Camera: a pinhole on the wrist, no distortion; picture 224 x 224 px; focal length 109.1 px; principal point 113.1 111.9 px. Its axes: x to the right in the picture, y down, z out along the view. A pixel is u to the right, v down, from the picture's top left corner.
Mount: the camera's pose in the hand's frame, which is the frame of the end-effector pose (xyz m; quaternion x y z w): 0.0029 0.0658 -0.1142 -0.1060 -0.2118 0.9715 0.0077
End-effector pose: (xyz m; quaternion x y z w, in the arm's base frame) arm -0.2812 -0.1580 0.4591 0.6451 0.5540 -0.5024 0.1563
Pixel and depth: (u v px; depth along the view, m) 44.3 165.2 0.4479
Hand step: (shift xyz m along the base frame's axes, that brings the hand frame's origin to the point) -0.4328 0.0298 -0.1507
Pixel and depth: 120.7 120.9 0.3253
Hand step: -0.1442 -0.1382 0.0323
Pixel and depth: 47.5 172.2 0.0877
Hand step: 0.0021 0.0615 -0.0043
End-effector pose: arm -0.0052 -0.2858 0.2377 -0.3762 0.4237 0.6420 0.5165
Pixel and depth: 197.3 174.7 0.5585
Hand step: 0.5113 0.0157 0.4749
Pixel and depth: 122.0 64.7 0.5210
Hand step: -0.0502 0.3441 0.3064
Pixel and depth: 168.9 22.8 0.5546
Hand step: -0.2118 0.3058 0.5953
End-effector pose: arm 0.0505 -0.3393 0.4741 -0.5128 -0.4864 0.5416 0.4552
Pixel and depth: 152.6 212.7 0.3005
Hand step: -0.0081 -0.1235 0.3194
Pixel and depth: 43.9 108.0 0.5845
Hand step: -0.5031 0.2310 0.1490
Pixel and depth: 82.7 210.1 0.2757
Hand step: -0.0468 0.0561 0.2728
